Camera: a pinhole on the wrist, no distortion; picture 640 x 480 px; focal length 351.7 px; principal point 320.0 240.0 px. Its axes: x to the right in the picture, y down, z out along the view. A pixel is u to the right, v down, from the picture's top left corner.
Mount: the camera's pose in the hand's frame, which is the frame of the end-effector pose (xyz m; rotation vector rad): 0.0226 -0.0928 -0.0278 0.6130 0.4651 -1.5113
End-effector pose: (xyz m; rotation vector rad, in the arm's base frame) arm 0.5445 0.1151 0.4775 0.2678 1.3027 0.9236
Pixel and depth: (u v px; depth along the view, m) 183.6 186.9 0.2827
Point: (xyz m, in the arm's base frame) 0.8558 0.0450 0.4661
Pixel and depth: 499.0 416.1 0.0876
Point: 0.6362 0.0456 0.3208
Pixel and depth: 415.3 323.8 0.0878
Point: 0.6397 0.0433 0.3515
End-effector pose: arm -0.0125 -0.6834 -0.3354 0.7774 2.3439 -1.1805
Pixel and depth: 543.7 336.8 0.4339
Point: -0.4540 -1.0524 -0.1268
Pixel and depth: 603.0 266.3 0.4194
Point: -0.4170 -1.0475 -0.0250
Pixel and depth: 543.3 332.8 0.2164
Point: -0.2703 -0.8759 -0.2010
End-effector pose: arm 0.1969 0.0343 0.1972 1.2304 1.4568 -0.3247
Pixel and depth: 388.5 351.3 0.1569
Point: 0.0759 -0.0863 0.0307
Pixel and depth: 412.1 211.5 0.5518
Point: -0.0934 -0.4581 -0.0738
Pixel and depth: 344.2 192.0 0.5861
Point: -0.0026 -0.5217 -0.0424
